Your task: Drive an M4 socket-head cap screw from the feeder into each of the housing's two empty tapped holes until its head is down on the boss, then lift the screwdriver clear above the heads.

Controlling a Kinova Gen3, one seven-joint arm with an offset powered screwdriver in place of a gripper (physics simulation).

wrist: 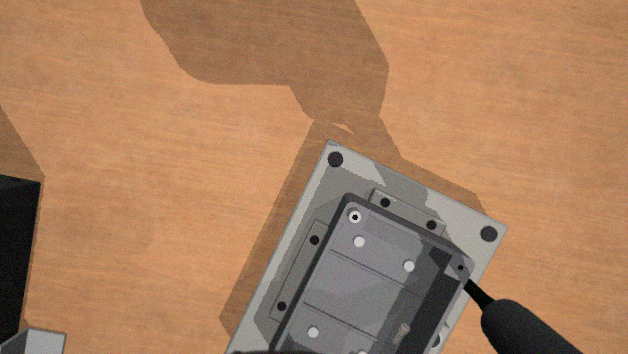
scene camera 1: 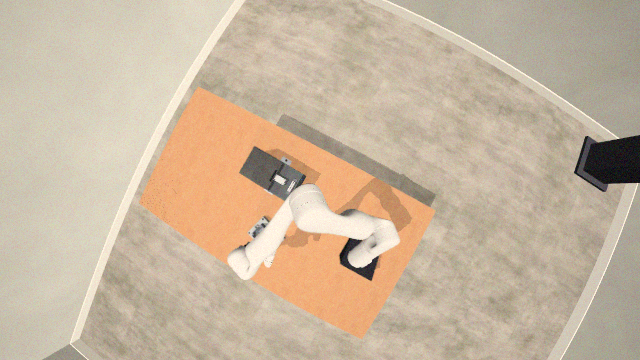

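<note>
The housing [wrist: 367,280] is a grey open box on a light grey plate [wrist: 487,250]; the plate [scene camera 1: 253,232] also shows partly under the arm. A bright screw head [wrist: 355,217] with a dark socket sits on the housing's upper left corner boss. The upper right corner boss shows a dark hole [wrist: 460,267] with no bright head. A small tan cylinder [wrist: 402,333], which looks like a loose screw, lies tilted inside the housing. My screwdriver [wrist: 467,283] has its black tip beside that right boss; no screw shows on it, so it counts as open. The housing's lower end is out of view.
A dark unit [scene camera 1: 259,165] with a white label, apparently the feeder, stands on the orange table [scene camera 1: 200,140]. The white arm [scene camera 1: 330,222] reaches over the table from its black base [scene camera 1: 367,274]. A black block [wrist: 17,250] and a grey piece [wrist: 46,342] show at the wrist view's left edge.
</note>
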